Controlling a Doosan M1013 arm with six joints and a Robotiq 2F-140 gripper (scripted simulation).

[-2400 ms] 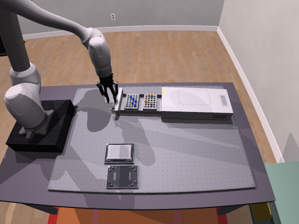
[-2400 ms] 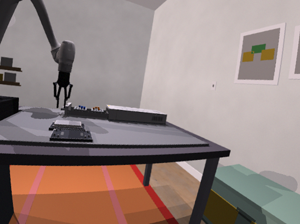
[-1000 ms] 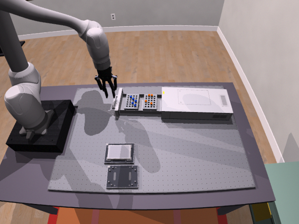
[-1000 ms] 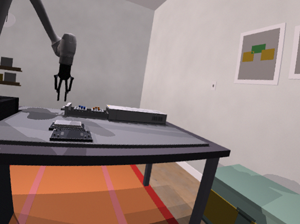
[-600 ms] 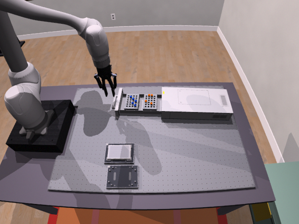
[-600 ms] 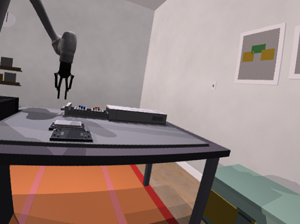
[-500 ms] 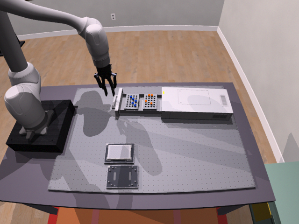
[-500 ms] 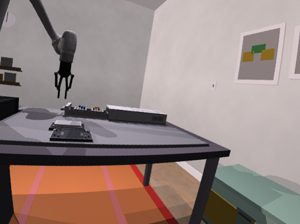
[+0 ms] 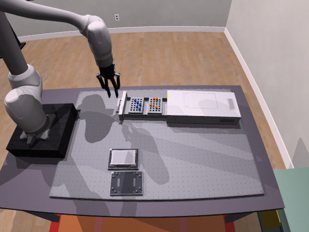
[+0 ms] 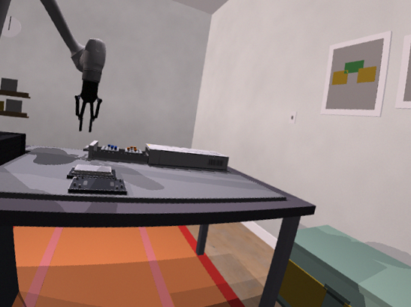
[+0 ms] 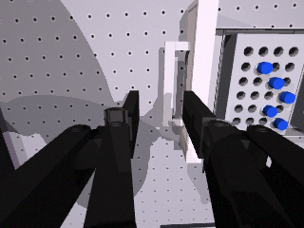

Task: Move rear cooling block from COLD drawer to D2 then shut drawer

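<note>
Now: the cooling block 250 mm ahead of my hand, 120 mm below it and 10 mm to the right of it. Also, from my hand: drawer: 170 mm ahead, 120 mm below, 10 mm to the right; then deck slot D2: 490 mm to the right, 150 mm below, 100 mm ahead; then cooler COLD: 360 mm ahead, 110 mm below, 20 mm to the right.
</note>
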